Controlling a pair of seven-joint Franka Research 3 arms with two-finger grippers.
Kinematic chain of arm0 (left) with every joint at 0, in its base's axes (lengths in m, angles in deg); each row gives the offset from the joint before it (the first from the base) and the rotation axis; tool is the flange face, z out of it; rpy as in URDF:
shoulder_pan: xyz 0 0 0.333 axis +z
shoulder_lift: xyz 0 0 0 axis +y
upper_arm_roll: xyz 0 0 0.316 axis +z
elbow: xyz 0.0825 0 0 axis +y
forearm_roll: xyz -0.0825 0 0.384 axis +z
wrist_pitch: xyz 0 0 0 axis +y
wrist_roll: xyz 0.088 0 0 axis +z
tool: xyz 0 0 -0.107 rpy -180 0 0
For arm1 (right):
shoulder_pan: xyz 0 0 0.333 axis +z
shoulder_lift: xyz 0 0 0 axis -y
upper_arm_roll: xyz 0 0 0.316 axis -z
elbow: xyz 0.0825 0 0 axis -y
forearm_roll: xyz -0.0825 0 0.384 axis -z
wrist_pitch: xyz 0 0 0 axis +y
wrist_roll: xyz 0.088 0 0 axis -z
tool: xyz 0 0 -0.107 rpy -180 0 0
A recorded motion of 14 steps. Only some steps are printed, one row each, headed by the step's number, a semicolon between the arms.
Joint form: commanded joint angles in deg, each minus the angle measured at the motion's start. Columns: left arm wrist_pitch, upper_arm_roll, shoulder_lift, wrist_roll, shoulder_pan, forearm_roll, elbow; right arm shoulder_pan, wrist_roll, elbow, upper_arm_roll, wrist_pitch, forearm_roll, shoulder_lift.
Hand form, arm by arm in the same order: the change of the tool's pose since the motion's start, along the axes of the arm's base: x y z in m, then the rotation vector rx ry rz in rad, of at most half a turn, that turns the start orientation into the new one. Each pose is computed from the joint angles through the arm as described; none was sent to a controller.
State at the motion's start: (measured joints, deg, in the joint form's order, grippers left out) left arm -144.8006 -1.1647 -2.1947 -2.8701 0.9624 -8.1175 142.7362; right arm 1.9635 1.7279 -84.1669 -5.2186 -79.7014 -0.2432 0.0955
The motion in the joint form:
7: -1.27 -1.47 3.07 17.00 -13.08 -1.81 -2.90; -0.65 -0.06 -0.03 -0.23 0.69 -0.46 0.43
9: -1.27 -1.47 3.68 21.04 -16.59 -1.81 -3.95; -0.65 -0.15 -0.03 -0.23 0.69 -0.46 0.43
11: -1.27 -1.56 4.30 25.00 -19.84 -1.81 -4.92; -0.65 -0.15 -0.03 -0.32 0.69 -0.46 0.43
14: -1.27 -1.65 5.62 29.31 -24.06 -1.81 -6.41; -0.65 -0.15 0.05 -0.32 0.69 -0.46 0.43
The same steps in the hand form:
7: 0.0025 -0.1228 -0.0033 -0.0436 0.0133 0.0671; -0.0034 -0.0031 0.0028 0.0067 0.0059 -0.0053
9: -0.0003 -0.1536 -0.0012 -0.0514 0.0148 0.0756; -0.0034 -0.0031 0.0028 0.0068 0.0059 -0.0038
11: -0.0050 -0.1830 0.0003 -0.0588 0.0182 0.0857; -0.0035 -0.0023 0.0028 0.0068 0.0059 -0.0022
14: -0.0127 -0.2212 -0.0007 -0.0657 0.0266 0.0851; -0.0036 -0.0023 0.0034 0.0069 0.0046 -0.0022

